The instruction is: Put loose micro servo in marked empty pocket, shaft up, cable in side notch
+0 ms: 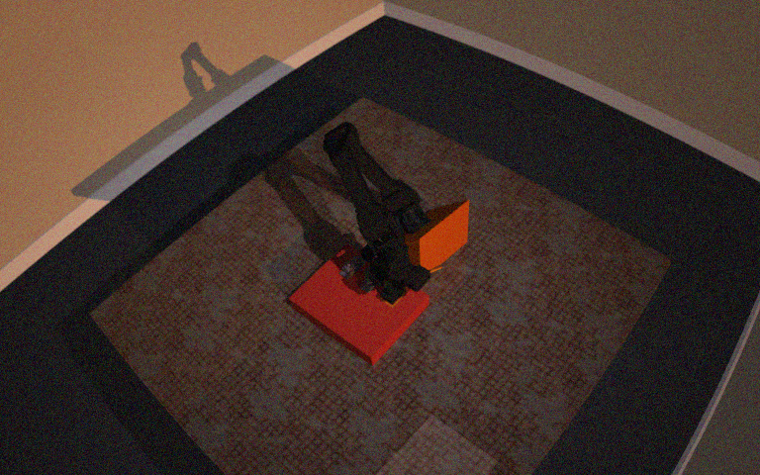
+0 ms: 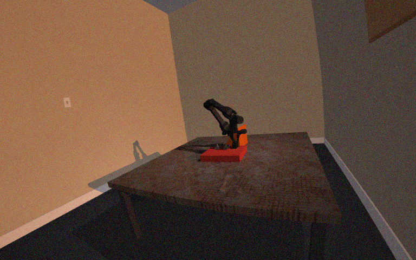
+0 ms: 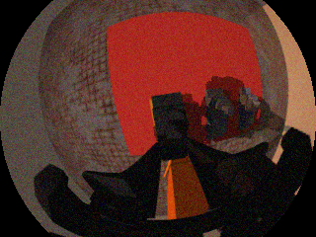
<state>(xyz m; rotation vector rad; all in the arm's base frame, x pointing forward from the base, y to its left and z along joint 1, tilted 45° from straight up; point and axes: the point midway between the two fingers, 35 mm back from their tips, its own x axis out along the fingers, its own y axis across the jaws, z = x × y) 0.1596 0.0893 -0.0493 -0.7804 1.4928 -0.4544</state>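
The red robot deck is 14 cm ahead of my gripper tip, 5 cm to the right of it and 6 cm below it.
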